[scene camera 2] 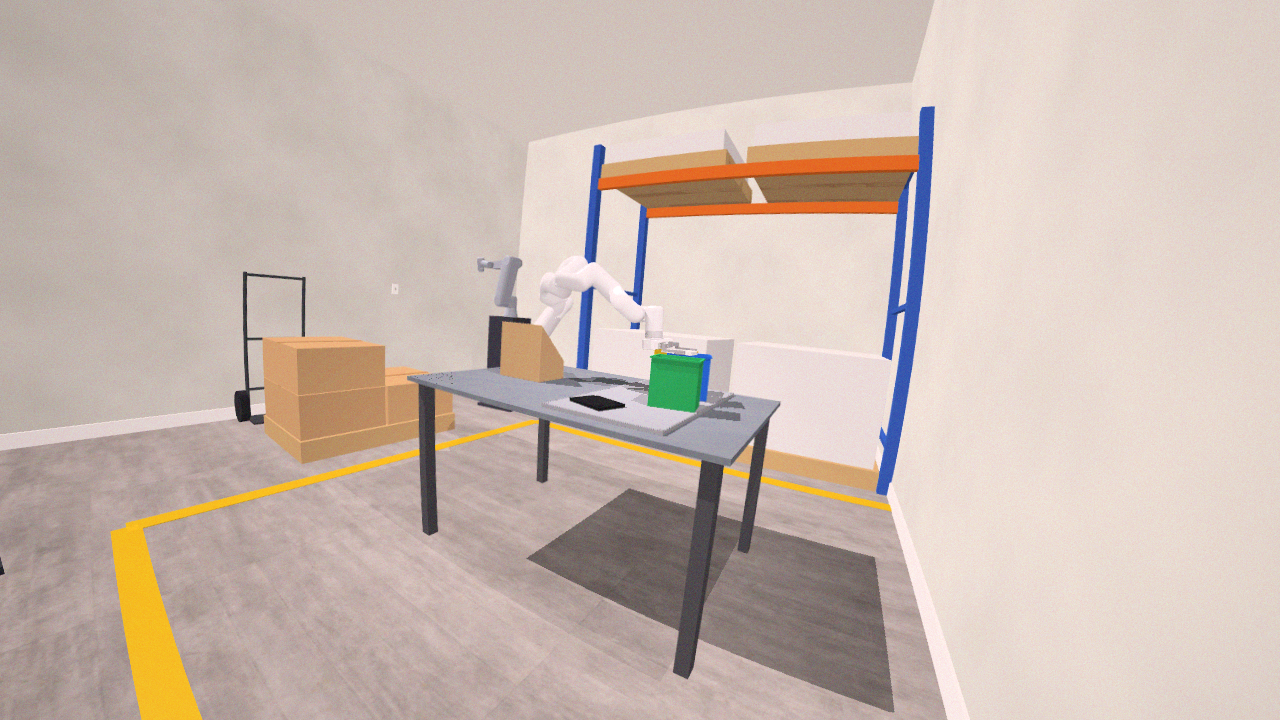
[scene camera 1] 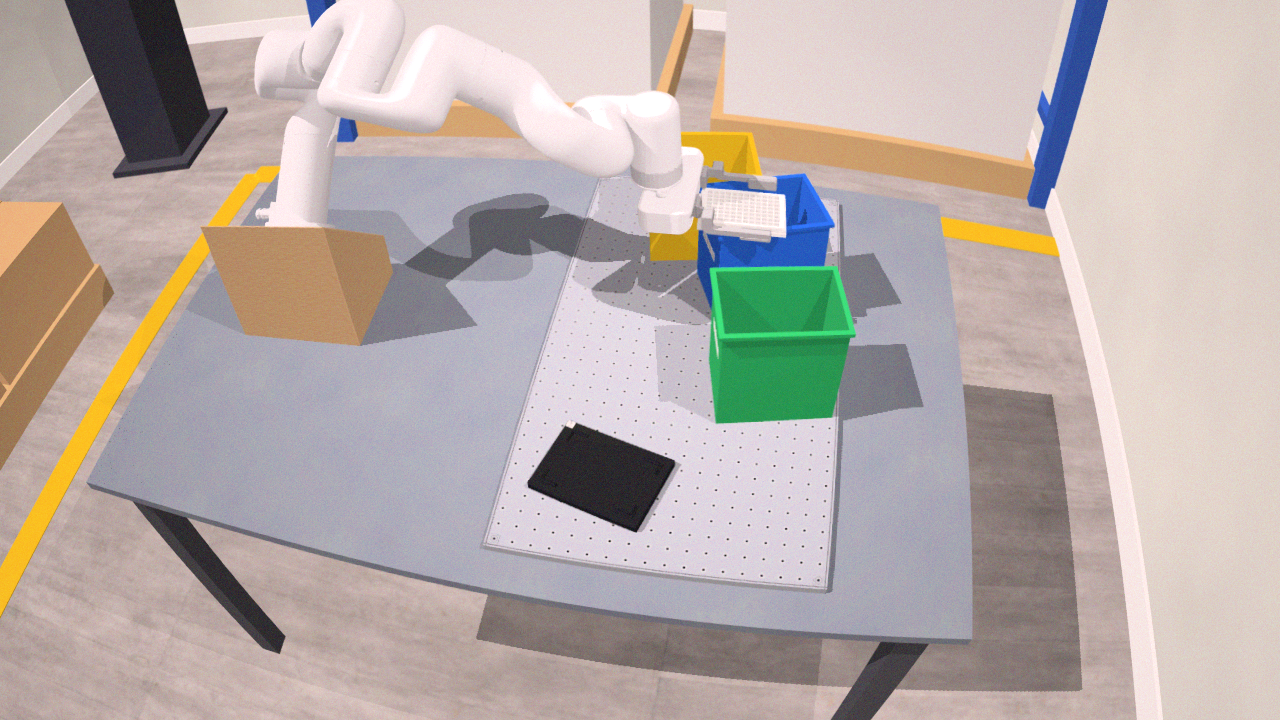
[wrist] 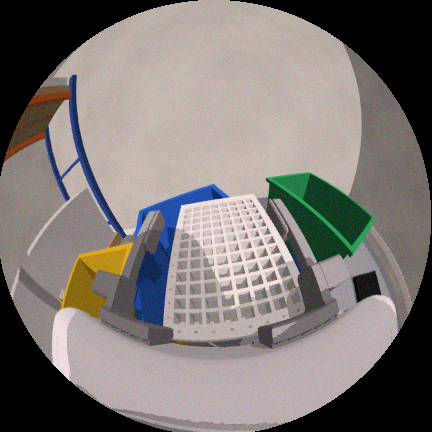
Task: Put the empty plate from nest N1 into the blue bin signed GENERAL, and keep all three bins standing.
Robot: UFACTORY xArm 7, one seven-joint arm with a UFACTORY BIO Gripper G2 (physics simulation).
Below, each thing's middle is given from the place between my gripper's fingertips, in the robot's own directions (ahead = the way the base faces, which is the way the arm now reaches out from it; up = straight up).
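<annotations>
Measuring from my hand, I find the blue bin (scene camera 1: 808, 223) 10 cm below, 1 cm behind and 3 cm to the left. The yellow bin (scene camera 1: 737, 150) is also 10 cm below my hand, 10 cm behind it and 16 cm to the left of it. As for the green bin (scene camera 1: 779, 337), it sits 10 cm below my hand and 18 cm to the right of it, while the white gridded plate (scene camera 1: 733, 208) is 5 cm behind my hand.
</annotations>
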